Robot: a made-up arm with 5 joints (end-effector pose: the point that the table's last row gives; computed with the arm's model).
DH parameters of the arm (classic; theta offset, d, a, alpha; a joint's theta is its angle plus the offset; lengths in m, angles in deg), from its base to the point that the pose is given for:
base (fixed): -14.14 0 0.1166 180
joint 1: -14.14 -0.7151 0.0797 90
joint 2: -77.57 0 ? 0
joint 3: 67.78 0 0.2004 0
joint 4: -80.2 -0.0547 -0.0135 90
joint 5: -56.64 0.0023 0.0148 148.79
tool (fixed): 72.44 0.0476 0 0
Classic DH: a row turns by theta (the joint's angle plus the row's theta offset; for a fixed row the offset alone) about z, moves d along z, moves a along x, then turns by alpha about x.
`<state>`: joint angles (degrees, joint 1 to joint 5).
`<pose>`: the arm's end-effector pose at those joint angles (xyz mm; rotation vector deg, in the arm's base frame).
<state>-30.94 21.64 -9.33 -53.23 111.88</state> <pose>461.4 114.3 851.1 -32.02 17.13 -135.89</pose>
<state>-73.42 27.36 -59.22 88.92 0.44</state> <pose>279.5 247.8 902.4 -146.08 84.58 -22.15</pose>
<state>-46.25 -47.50 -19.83 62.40 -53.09</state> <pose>219.7 -4.3 979.1 -52.94 105.70 38.94</pose>
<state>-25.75 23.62 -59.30 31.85 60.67</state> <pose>449.0 46.7 969.1 -76.65 60.43 -90.17</pose>
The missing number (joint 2, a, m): 0.1306
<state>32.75 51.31 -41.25 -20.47 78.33</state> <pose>438.5 -323.6 788.1 48.52 -88.71 144.42</pose>
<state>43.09 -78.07 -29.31 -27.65 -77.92</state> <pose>-13.6 24.4 1003.7 -29.53 -6.63 -24.10</pose>
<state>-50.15 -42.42 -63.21 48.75 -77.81</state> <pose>139.7 -71.4 1018.7 -35.11 53.82 75.99</pose>
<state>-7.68 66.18 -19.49 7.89 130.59</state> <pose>517.7 -21.6 597.5 146.96 7.83 95.09</pose>
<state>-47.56 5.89 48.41 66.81 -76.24</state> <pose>289.5 92.2 687.2 16.96 -122.13 17.50</pose>
